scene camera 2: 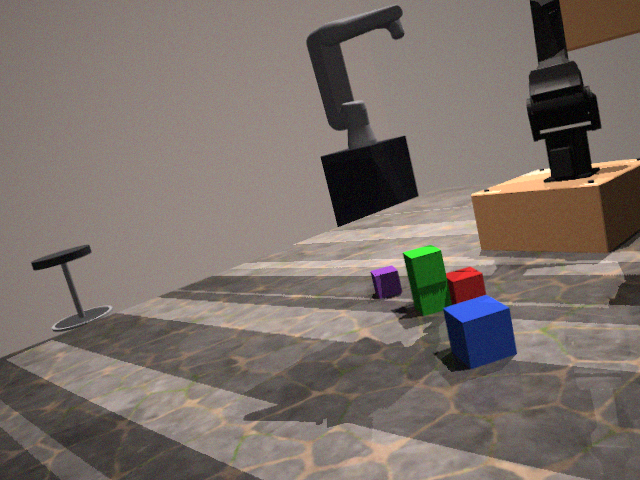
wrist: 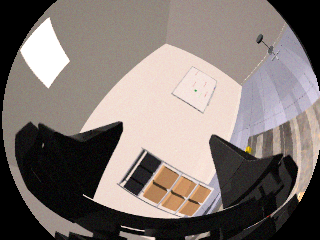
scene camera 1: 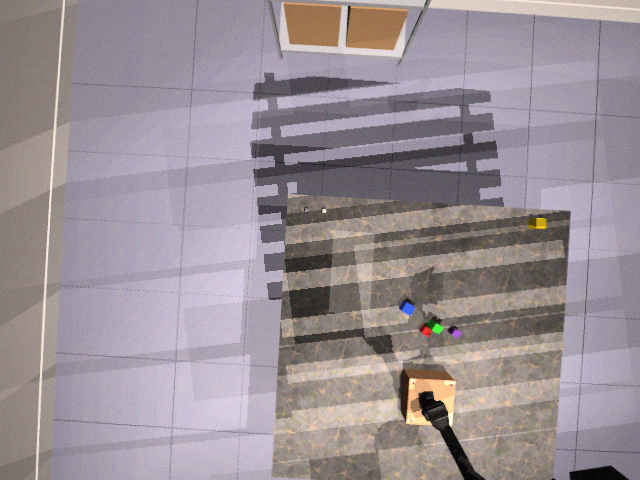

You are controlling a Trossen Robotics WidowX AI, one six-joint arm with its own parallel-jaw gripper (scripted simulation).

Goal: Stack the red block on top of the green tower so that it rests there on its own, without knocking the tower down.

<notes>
The gripper is open, holding nothing. Also in view: a red block, a blue block and a purple block.
</notes>
